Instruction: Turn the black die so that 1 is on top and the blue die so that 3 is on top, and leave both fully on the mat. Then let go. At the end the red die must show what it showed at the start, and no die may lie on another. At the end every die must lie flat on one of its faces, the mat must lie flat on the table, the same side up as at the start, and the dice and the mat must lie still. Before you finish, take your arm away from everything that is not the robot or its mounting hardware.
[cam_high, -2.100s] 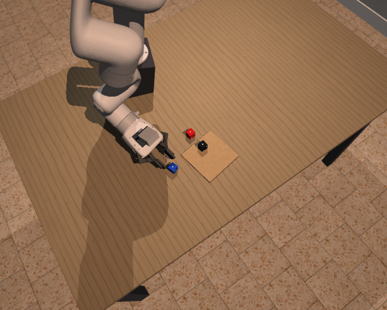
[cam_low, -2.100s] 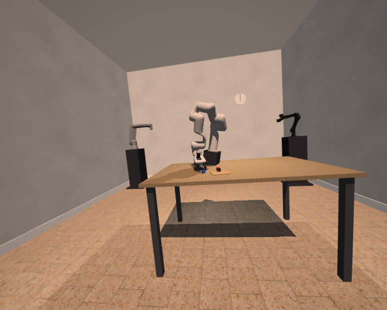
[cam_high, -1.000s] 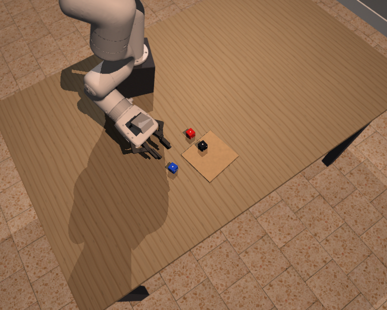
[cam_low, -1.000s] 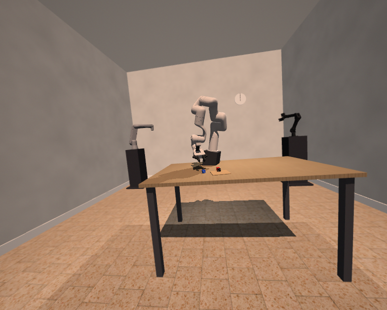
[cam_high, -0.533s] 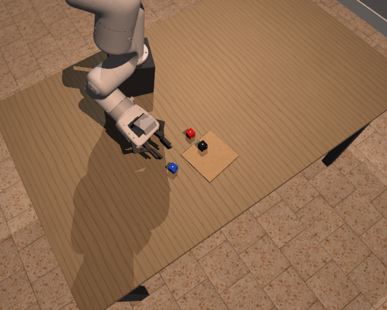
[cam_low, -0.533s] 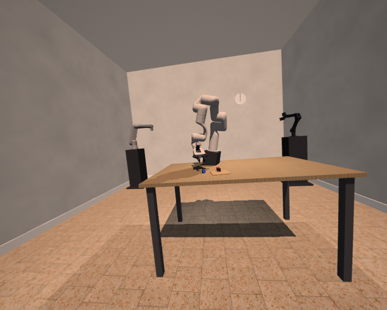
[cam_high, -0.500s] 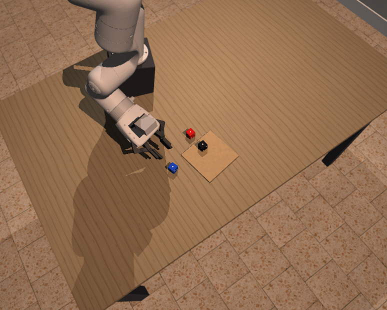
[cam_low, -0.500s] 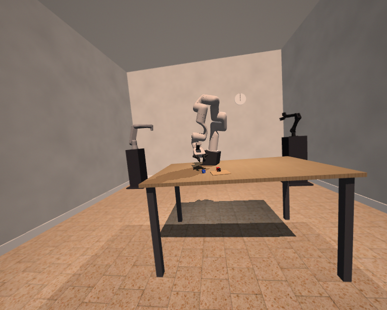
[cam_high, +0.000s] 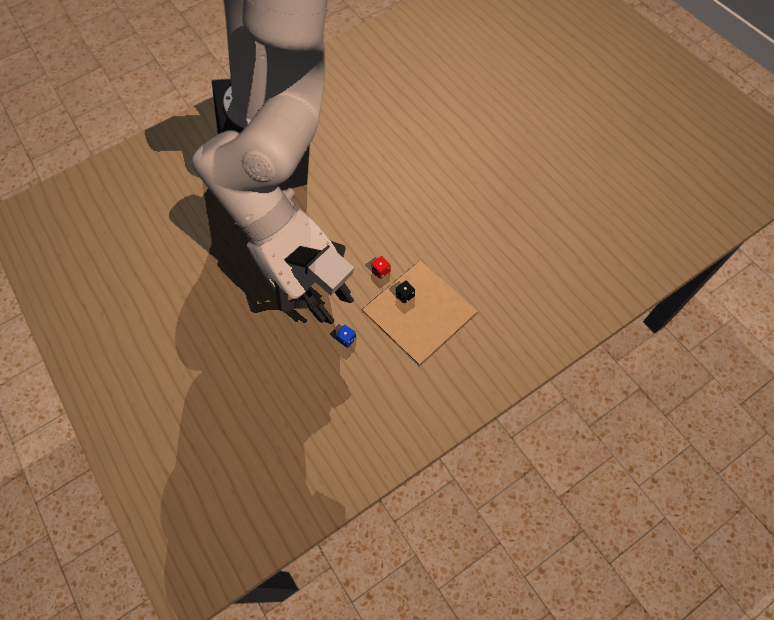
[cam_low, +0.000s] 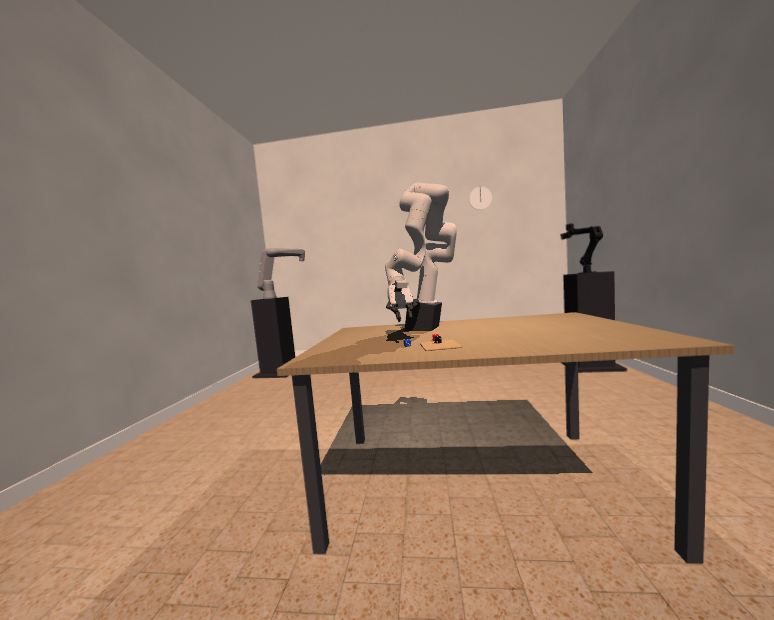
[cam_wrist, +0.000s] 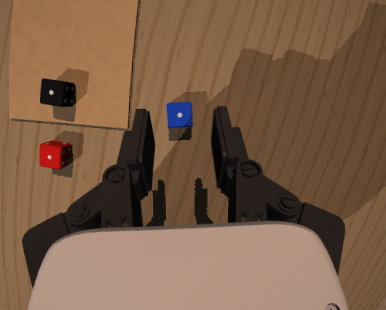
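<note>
My gripper is now 1 cm short of the blue die, 1 cm to the right of it and 11 cm above it. From my hand the other things lie so: tan mat 3 cm ahead, 14 cm to the left, 12 cm below; red die 7 cm behind, 12 cm to the left, 11 cm below; black die 13 cm to the left, 11 cm below.
</note>
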